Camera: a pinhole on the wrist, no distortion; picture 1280 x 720 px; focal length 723.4 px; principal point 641.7 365.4 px. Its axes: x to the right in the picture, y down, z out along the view. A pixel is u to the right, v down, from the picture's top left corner.
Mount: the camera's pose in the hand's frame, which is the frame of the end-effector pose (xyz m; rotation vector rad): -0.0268 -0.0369 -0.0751 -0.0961 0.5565 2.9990
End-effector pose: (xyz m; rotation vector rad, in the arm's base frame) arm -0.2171 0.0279 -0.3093 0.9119 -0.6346 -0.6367
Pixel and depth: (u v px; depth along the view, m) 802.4 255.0 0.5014
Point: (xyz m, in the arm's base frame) -0.5250 0.0619 0.0135
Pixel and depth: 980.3 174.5 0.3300
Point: -0.4366 0.1486 -0.1130
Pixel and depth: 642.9 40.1 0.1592
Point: -0.2499 0.0637 -0.2185
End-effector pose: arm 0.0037 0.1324 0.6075 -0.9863 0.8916 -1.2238
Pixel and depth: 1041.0 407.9 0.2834
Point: 0.1685 0.3531 0.6145
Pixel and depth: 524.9 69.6 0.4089
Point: 0.3292 0.1429 0.4442
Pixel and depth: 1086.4 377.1 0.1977
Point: 0.0903 0.3025 0.6062
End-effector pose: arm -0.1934 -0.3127 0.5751 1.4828 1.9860 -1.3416
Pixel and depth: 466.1 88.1 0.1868
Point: -0.1390 -0.3645 0.4785
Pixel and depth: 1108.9 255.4 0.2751
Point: -0.0468 -0.5565 0.5927
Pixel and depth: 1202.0 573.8 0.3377
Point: -0.1202 -0.6986 0.6615
